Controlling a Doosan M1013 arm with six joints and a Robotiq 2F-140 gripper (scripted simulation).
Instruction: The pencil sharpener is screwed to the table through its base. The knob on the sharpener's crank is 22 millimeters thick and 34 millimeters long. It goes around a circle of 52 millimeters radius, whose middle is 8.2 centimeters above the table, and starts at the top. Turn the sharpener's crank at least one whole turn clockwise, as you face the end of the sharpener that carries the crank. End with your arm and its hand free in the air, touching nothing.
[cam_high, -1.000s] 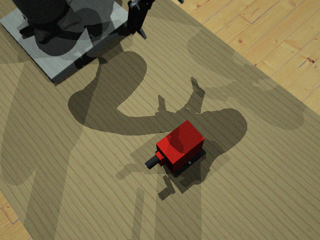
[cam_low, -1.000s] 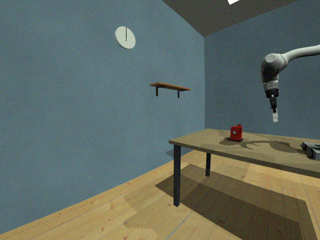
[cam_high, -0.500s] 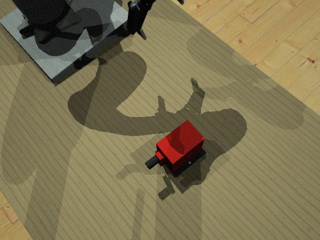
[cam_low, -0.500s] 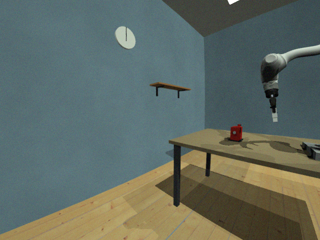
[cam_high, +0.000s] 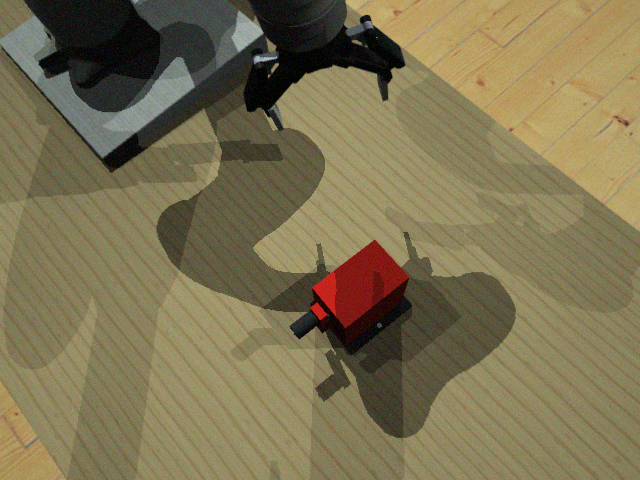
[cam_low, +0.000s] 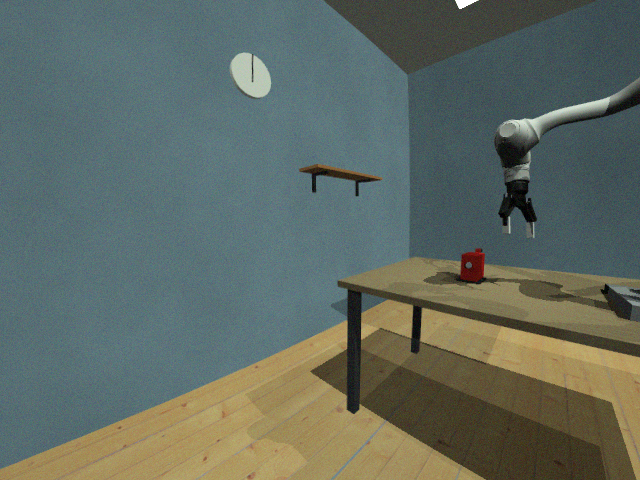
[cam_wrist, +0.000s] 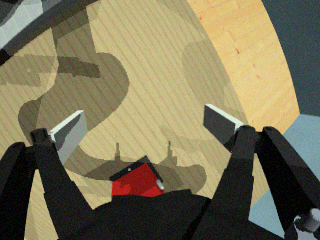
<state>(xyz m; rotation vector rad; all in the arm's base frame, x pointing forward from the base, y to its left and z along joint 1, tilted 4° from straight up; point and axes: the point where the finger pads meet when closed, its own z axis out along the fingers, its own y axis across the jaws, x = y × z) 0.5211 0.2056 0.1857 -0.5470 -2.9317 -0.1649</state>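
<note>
Now: the crank knob 21 cm ahead of my hand, 18 cm to the right of it and 11 cm below it. The rest, counted from my hand: sharpener crank 21 cm ahead, 18 cm to the right, 11 cm below.
</note>
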